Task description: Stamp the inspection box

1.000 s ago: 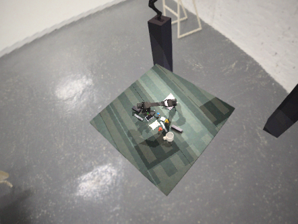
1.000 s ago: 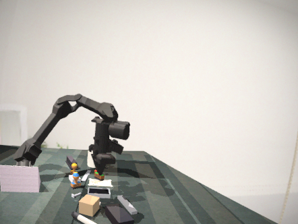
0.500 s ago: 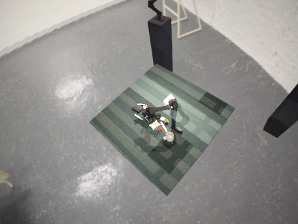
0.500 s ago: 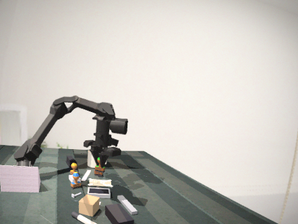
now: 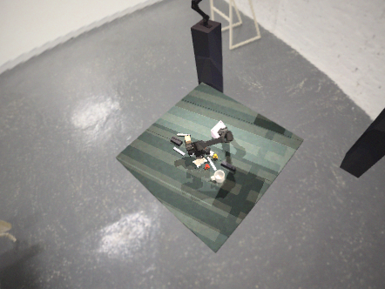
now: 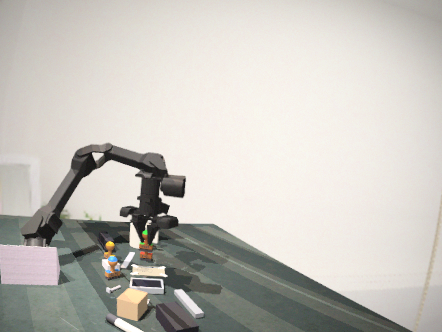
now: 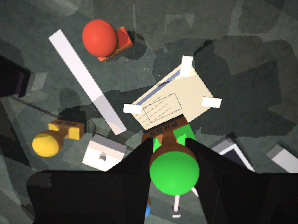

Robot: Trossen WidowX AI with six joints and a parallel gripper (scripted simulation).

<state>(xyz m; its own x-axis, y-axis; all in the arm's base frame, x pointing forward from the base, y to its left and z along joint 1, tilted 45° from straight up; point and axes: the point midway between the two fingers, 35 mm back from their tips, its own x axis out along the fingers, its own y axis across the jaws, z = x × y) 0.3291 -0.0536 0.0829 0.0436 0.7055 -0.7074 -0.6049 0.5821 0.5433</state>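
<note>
Right now my gripper tip is 10 mm short of the cream card, 10 mm to the left of it and 90 mm above it. Round my gripper tip: pass stamp right at my gripper tip; then red-knobbed stamp 30 mm ahead, 90 mm to the left, 70 mm below; then blue-knobbed stamp 110 mm behind, 40 mm to the right, 70 mm below.
</note>
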